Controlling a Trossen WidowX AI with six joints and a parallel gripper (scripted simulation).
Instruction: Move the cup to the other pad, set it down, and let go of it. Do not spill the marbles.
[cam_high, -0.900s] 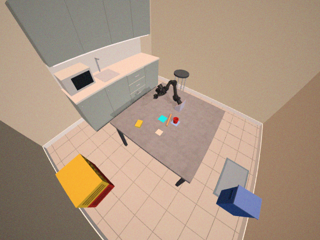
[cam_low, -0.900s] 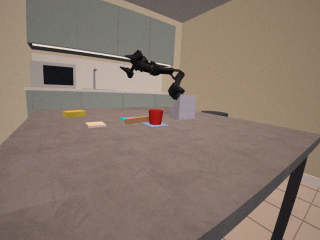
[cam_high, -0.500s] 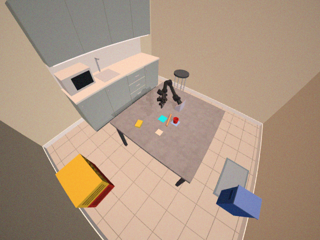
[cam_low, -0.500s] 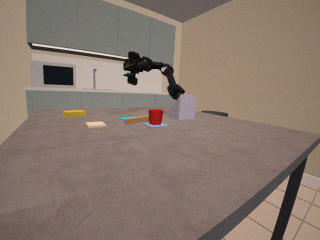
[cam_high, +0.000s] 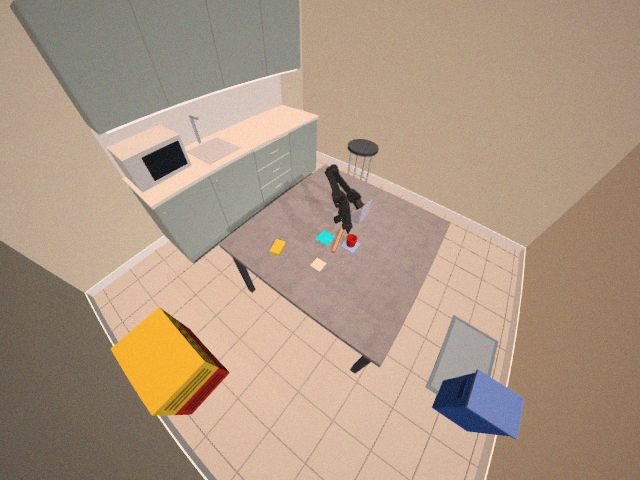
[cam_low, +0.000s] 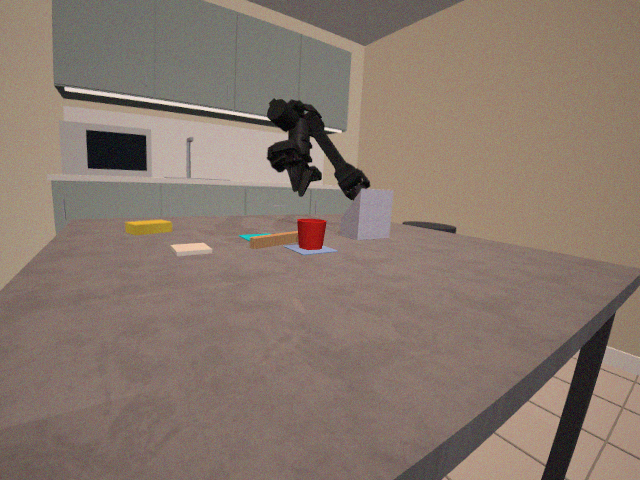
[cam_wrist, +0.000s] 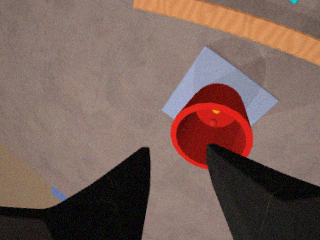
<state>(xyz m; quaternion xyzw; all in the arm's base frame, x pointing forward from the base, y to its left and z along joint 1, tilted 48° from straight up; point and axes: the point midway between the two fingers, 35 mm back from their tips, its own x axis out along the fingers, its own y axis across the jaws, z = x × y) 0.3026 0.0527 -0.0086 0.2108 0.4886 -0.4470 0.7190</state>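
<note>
The red cup is 3 cm behind my gripper tip, 2 cm to the left of it and 10 cm below it. Round my gripper tip: teal pad 2 cm ahead, 16 cm to the right, 15 cm below; then pale blue pad 2 cm behind, 3 cm to the left, 15 cm below; then orange wooden bar 6 cm to the right, 13 cm below.
</note>
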